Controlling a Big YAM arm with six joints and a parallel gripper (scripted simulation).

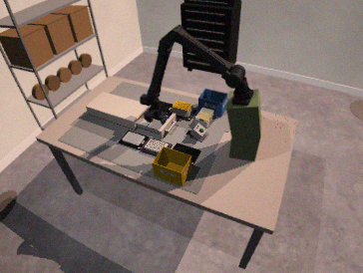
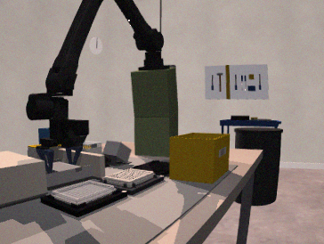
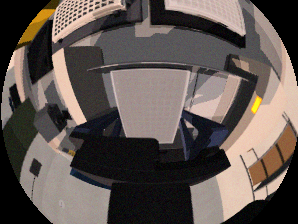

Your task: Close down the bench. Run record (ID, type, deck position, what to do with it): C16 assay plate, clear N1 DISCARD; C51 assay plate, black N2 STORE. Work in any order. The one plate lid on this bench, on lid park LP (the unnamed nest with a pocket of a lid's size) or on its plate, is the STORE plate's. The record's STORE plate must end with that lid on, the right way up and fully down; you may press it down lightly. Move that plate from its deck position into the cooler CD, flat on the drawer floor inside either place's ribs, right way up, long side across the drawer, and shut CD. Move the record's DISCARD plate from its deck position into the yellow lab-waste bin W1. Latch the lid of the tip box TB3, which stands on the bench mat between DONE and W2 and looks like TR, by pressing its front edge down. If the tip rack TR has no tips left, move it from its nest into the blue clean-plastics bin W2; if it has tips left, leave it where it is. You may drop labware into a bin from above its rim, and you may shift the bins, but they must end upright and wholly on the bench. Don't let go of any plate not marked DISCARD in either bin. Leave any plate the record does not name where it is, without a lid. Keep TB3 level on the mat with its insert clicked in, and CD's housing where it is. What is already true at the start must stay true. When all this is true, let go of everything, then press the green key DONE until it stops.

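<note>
My hand is right at the clear plate lid. The rest, counted from my hand: cooler CD: 18 cm ahead; then black plate: right at my hand; then cooler drawer: 4 cm ahead.
</note>
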